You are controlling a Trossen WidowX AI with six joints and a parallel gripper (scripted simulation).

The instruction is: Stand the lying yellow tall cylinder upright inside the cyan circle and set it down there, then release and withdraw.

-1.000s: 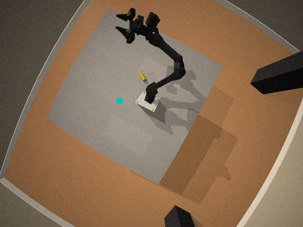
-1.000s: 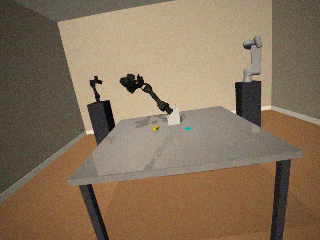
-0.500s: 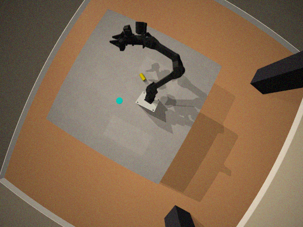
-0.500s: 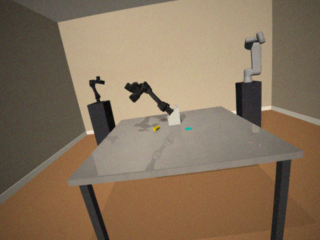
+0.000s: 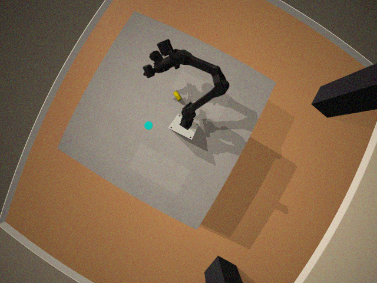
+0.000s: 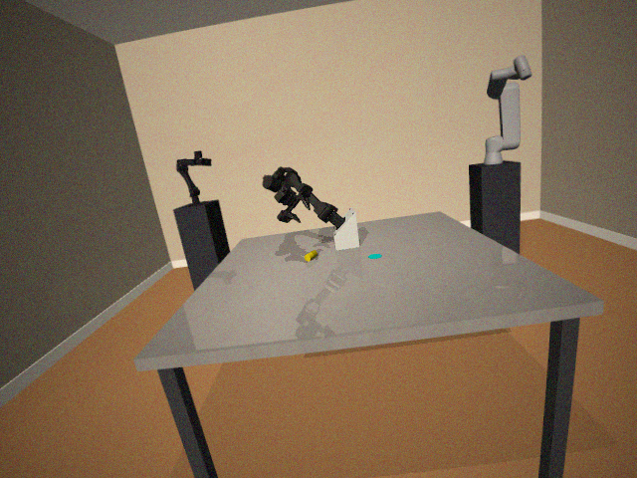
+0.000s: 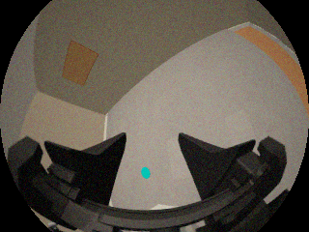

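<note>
My gripper tip is 22 cm above the yellow cylinder, 18 cm past it and 3 cm to the left of it. From my gripper tip the other things lie so: cyan circle: 26 cm to the left, 24 cm below, 12 cm behind.
</note>
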